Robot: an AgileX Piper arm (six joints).
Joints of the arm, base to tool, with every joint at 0 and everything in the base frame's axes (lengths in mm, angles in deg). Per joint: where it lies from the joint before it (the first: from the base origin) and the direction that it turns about. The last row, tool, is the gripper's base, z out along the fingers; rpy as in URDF.
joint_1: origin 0 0 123 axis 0 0 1
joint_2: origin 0 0 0 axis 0 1 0
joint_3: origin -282.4 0 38.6 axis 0 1 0
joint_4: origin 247.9 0 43.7 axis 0.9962 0 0.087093
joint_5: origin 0 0 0 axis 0 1 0
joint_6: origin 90.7 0 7.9 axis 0.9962 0 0.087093
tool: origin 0 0 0 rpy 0 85.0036 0
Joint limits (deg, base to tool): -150..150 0..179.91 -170..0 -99.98..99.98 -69.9..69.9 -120..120
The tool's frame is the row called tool.
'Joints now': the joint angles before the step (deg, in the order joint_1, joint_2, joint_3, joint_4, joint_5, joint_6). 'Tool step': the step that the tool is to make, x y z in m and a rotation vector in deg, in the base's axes. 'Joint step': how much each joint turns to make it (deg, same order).
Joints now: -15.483 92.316 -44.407 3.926 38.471 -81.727
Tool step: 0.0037 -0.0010 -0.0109 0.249 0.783 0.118
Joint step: -0.012 2.442 0.003 0.228 -1.612 -0.374
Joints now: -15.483 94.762 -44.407 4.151 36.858 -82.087
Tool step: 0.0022 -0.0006 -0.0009 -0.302 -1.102 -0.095
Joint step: 0.006 0.255 0.011 0.122 -1.409 -0.059
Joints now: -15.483 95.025 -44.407 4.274 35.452 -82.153
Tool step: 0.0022 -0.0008 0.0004 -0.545 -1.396 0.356
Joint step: -0.009 0.003 -0.007 0.003 -1.472 -0.451
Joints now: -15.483 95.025 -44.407 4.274 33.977 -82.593
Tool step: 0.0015 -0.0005 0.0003 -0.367 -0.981 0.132
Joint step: 0.005 -0.005 0.010 -0.002 -1.043 -0.184
